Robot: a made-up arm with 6 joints.
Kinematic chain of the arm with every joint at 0, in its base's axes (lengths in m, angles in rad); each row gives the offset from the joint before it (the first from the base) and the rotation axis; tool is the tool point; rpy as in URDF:
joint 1: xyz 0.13 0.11 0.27 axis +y
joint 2: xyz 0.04 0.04 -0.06 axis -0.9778 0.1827 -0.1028
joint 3: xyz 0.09 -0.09 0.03 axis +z
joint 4: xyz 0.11 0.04 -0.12 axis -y
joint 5: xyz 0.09 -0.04 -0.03 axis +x
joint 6: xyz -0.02 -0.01 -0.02 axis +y
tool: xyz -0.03 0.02 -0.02 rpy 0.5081 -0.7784 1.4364
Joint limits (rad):
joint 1: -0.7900..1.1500
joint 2: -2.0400..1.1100
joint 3: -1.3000..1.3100
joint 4: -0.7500..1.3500
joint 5: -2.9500..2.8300
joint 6: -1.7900..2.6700
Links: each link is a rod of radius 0.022 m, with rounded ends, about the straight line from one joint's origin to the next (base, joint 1, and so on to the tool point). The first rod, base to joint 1, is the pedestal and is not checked.
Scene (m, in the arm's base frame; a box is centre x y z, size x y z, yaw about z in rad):
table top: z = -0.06
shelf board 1: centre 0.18 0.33 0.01 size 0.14 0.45 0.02 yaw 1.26
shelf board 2: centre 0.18 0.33 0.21 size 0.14 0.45 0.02 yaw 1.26
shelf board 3: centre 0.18 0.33 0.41 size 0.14 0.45 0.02 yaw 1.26
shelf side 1: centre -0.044 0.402 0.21 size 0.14 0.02 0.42 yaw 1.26
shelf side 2: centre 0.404 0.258 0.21 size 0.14 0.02 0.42 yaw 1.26
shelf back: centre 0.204 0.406 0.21 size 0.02 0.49 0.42 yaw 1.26
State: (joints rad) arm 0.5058 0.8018 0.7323 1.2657 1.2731 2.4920
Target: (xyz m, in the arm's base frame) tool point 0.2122 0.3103 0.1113
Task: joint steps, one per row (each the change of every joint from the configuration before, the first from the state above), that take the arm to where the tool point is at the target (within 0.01 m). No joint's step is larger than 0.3 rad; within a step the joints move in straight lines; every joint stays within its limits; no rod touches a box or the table.
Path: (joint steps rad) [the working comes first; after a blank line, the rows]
Joints at the target: 0.8553 -0.9037 1.3100 -0.2617 0.5514 2.6700
Straight joint move there: touches shelf board 1.

1: 0.0297 -0.1996 0.1926 -0.0453 0.2471 -0.0105
2: 0.0298 -0.1996 0.1925 -0.0452 0.2471 -0.0105
3: 0.0297 -0.1997 0.1926 -0.0453 0.2471 -0.0105
4: 0.0282 -0.2871 -0.0161 -0.2376 0.1237 0.0524
5: 0.0282 -0.2871 -0.0160 -0.2377 0.1237 0.0523
6: 0.0282 -0.2871 -0.0161 -0.2376 0.1237 0.0524
7: 0.0282 -0.2871 -0.0160 -0.2376 0.1237 0.0524
8: 0.0211 0.0059 0.0092 -0.0630 -0.2797 0.0000
9: 0.0211 0.0060 0.0091 -0.0630 -0.2797 0.0000
10: 0.0210 0.0060 0.0092 -0.0631 -0.2797 0.0000
11: 0.0211 0.0060 0.0092 -0.0630 -0.2797 0.0000
12: 0.0211 0.0060 0.0092 -0.0630 -0.2796 0.0000
13: 0.0210 0.0060 0.0091 -0.0630 -0.2797 0.0000
14: 0.0211 0.0059 0.0092 -0.0630 -0.2797 0.0000

